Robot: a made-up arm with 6 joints.
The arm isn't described. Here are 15 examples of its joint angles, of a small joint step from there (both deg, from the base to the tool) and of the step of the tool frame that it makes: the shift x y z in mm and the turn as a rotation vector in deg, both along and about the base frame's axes.
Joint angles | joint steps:
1: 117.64 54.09 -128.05 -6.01 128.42 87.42 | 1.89 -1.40 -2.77 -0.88 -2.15 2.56
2: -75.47 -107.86 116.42 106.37 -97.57 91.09 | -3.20 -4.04 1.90 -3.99 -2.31 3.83
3: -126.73 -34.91 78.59 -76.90 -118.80 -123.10 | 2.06 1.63 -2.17 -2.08 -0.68 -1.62
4: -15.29 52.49 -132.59 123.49 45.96 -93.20 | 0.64 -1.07 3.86 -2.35 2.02 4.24
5: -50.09 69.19 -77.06 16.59 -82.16 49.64 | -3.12 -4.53 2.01 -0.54 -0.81 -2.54
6: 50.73 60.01 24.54 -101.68 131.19 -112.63 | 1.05 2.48 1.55 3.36 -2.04 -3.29
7: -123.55 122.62 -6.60 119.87 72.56 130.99 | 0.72 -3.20 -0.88 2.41 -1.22 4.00
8: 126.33 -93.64 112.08 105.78 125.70 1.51 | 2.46 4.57 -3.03 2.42 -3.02 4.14
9: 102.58 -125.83 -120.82 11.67 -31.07 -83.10 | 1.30 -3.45 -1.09 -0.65 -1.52 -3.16
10: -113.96 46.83 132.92 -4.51 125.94 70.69 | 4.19 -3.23 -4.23 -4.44 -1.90 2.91
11: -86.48 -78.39 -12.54 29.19 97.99 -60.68 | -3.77 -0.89 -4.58 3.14 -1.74 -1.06
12: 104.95 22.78 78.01 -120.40 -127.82 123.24 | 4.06 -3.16 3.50 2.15 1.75 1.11
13: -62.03 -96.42 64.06 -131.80 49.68 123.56 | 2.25 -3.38 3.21 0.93 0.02 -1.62
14: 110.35 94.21 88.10 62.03 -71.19 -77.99 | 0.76 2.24 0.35 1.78 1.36 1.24
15: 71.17 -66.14 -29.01 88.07 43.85 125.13 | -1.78 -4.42 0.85 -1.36 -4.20 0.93
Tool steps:
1: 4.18 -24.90 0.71 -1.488 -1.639 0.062
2: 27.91 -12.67 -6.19 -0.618 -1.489 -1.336
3: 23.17 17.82 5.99 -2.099 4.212 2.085
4: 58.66 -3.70 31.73 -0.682 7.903 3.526
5: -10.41 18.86 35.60 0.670 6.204 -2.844
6: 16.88 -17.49 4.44 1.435 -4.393 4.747
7: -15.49 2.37 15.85 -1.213 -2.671 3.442
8: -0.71 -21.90 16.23 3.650 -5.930 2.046
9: -21.93 22.70 -25.23 -2.996 1.131 3.220
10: 36.90 25.34 37.36 0.799 -3.872 5.182
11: 33.43 14.37 -2.64 -0.971 5.714 -7.615
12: 45.55 22.45 22.78 -5.718 -0.603 7.064
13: -5.11 38.67 -1.05 6.004 -0.933 0.026
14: -3.71 -11.62 -8.81 1.080 -0.526 -0.947
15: -4.80 -68.39 9.77 -5.728 -2.082 -0.966
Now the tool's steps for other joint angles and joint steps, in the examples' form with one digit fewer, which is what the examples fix.
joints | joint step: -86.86 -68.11 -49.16 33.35 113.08 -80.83 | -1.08 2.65 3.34 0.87 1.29 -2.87
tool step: 17.0 -22.7 -19.4 -0.62 -2.41 -1.88
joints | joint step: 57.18 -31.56 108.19 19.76 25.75 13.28 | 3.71 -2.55 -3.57 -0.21 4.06 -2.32
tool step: -7.7 -50.2 -38.5 -5.55 -3.16 3.46
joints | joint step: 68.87 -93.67 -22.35 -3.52 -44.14 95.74 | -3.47 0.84 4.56 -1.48 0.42 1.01
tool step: -8.2 0.3 -38.5 1.29 3.73 -1.74
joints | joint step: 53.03 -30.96 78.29 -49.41 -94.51 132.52 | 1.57 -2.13 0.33 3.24 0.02 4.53
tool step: -0.1 14.3 -41.8 -2.88 4.50 -2.85
